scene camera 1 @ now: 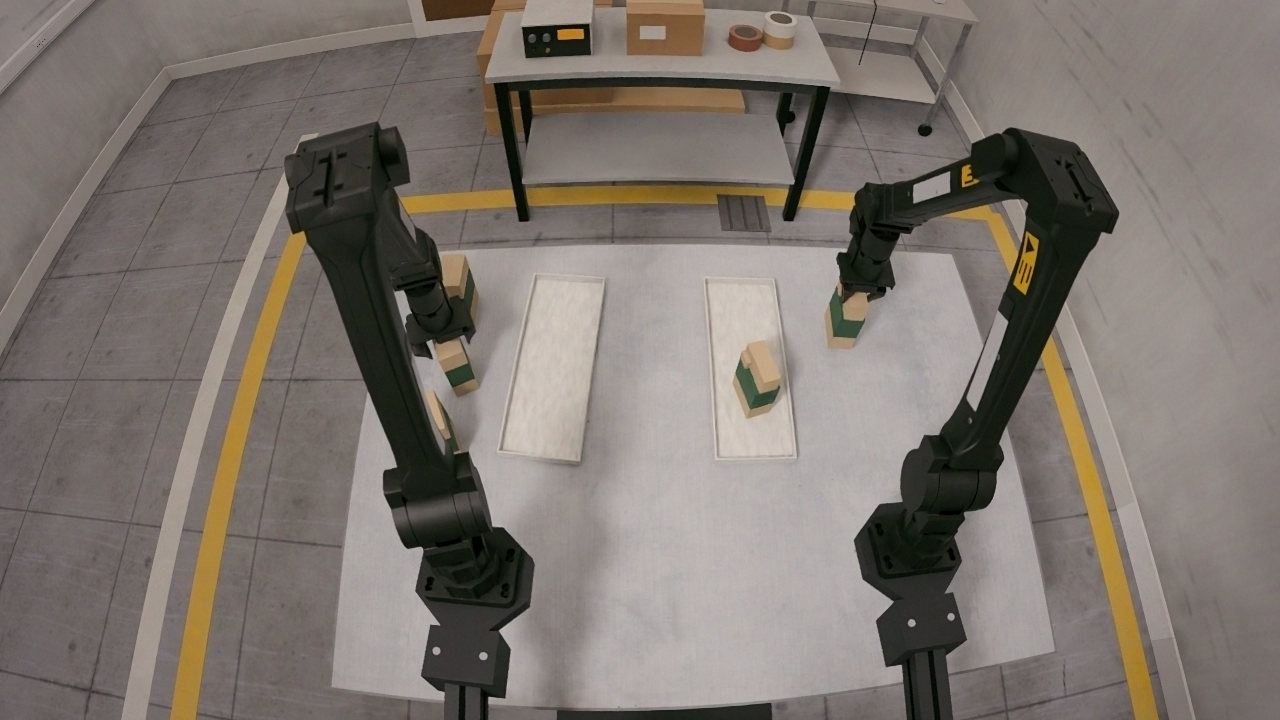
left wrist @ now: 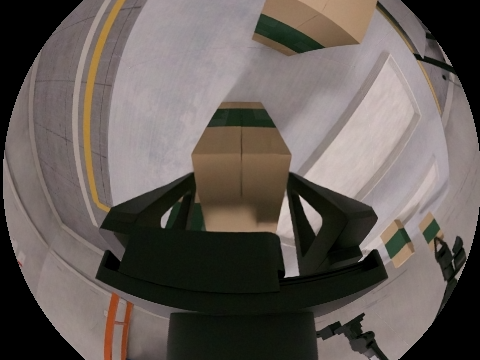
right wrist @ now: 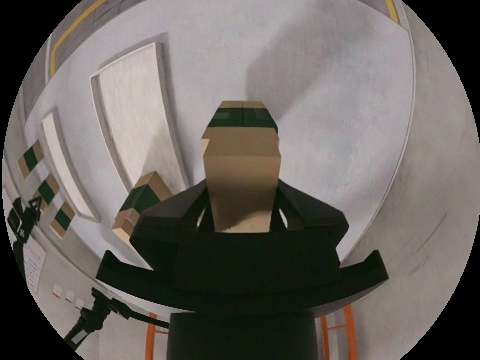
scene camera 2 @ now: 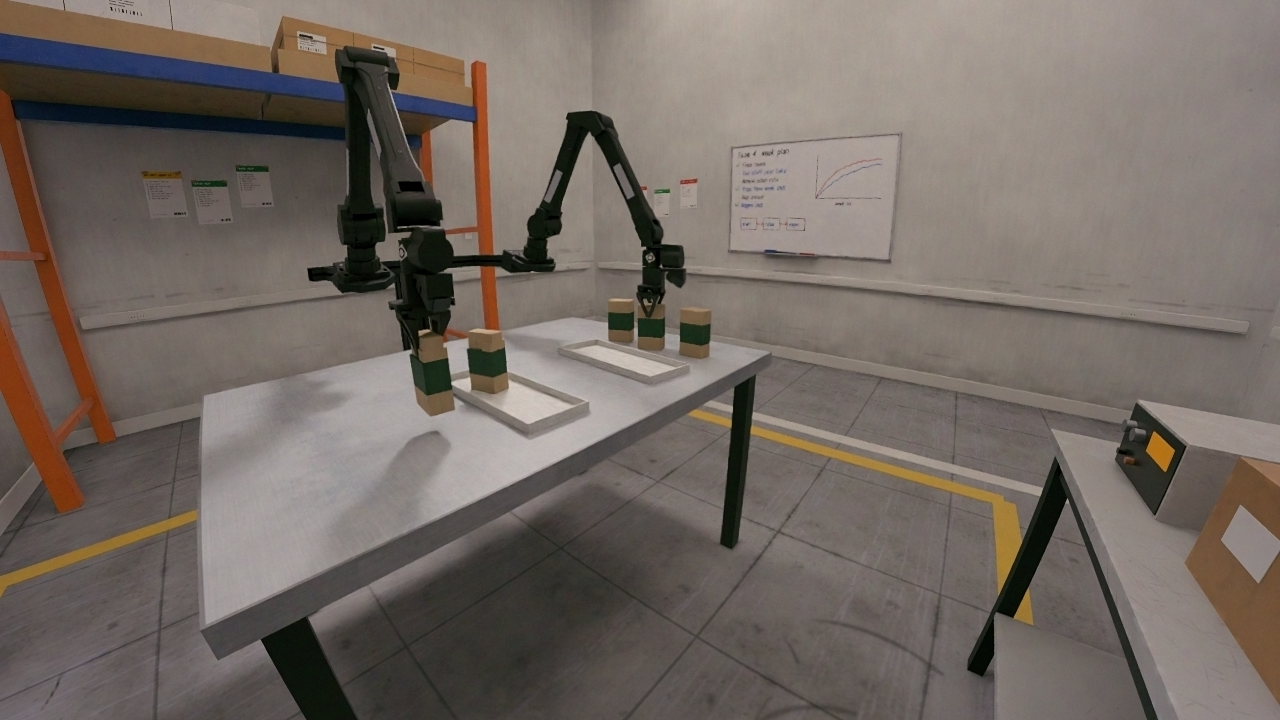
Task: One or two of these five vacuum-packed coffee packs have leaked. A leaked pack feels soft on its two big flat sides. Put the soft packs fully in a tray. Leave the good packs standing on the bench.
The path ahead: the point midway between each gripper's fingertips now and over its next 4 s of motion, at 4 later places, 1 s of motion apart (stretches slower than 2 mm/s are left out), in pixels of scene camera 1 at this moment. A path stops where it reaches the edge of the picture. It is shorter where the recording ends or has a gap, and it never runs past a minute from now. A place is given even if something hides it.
The left gripper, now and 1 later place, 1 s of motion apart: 449, 349; 438, 324
The right gripper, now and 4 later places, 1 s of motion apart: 851, 301; 810, 300; 759, 297; 755, 302; 753, 308
